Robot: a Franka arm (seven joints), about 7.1 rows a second.
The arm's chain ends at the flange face. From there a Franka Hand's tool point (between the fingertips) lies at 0.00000 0.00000 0.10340 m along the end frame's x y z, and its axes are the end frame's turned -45 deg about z.
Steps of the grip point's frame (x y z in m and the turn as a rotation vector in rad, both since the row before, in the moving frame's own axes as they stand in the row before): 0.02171 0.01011 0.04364 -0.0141 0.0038 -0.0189; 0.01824 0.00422 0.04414 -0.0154 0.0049 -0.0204; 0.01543 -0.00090 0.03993 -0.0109 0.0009 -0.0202; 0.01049 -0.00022 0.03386 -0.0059 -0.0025 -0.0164; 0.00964 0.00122 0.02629 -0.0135 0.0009 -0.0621; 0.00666 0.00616 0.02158 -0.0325 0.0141 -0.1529
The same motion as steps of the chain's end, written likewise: 0.02118 -0.00894 0.04365 -0.0073 0.0127 -0.0189; 0.01439 -0.01067 0.04415 -0.0074 0.0144 -0.0204; 0.00940 -0.01227 0.03994 -0.0071 0.0083 -0.0202; 0.00701 -0.00819 0.03386 -0.0059 0.0024 -0.0164; 0.00660 -0.00684 0.02630 -0.0089 0.0102 -0.0621; 0.00557 -0.00143 0.02164 -0.0130 0.0330 -0.1529
